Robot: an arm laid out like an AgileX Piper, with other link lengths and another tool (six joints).
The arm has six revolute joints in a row. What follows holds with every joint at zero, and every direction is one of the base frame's.
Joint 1 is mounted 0.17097 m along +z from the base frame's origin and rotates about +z.
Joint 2 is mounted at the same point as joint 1 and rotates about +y.
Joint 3 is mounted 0.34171 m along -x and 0.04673 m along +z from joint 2 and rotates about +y.
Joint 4 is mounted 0.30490 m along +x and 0.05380 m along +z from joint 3 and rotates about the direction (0.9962, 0, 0.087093).
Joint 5 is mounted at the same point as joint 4 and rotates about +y.
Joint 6 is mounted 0.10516 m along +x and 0.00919 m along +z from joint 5 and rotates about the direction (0.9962, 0, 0.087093).
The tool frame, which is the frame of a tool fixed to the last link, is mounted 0.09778 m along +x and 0.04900 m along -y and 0.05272 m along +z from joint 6; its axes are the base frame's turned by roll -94.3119, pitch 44.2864 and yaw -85.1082 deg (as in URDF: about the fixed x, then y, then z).
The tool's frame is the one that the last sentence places.
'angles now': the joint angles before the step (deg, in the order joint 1, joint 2, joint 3, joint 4, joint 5, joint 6). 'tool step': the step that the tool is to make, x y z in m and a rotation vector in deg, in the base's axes. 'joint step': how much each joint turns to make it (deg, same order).
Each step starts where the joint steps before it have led.
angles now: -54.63 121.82 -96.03 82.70 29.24 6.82
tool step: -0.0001 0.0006 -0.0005 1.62 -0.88 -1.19
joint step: -0.01 0.00 -0.01 0.38 -0.41 1.82
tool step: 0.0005 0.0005 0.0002 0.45 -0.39 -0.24
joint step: 0.01 -0.01 0.02 0.39 -0.01 0.28
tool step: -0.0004 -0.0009 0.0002 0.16 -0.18 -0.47
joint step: 0.00 0.01 -0.02 0.25 -0.34 0.16
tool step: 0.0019 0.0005 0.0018 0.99 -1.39 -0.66
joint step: -0.01 0.00 0.01 1.84 0.00 -0.01
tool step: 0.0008 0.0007 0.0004 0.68 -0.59 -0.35
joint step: 0.01 -0.01 0.00 0.54 -0.01 0.46
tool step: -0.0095 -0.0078 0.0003 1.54 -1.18 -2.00
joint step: -1.17 0.01 0.00 0.94 -0.08 1.23
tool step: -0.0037 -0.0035 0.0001 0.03 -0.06 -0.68
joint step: -0.36 0.01 -0.01 0.16 -0.28 0.02
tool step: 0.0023 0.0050 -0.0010 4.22 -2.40 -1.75
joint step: 0.01 -0.03 0.03 0.62 -0.01 4.61
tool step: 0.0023 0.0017 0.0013 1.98 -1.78 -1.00
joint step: 0.00 0.02 -0.02 1.54 0.00 1.39
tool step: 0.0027 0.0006 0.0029 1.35 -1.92 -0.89
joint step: 0.00 -0.01 0.01 2.41 0.00 0.11
